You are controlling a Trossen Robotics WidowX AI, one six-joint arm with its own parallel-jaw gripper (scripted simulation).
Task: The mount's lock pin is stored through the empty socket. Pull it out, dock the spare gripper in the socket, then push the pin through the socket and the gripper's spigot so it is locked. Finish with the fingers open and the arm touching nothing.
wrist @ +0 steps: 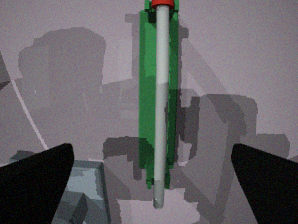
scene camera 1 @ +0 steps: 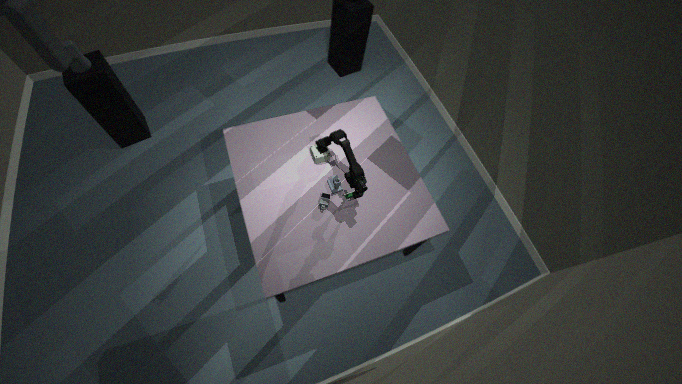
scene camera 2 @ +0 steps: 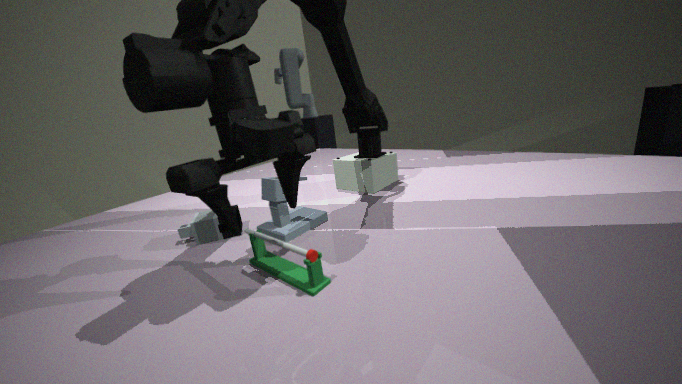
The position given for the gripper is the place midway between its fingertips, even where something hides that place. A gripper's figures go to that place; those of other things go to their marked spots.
The gripper (scene camera 2: 267, 220): 0.38 m from the lens. A spare gripper (scene camera 2: 206, 227) is 0.54 m from the lens. A grey mount (scene camera 2: 285, 225) is 0.49 m from the lens.
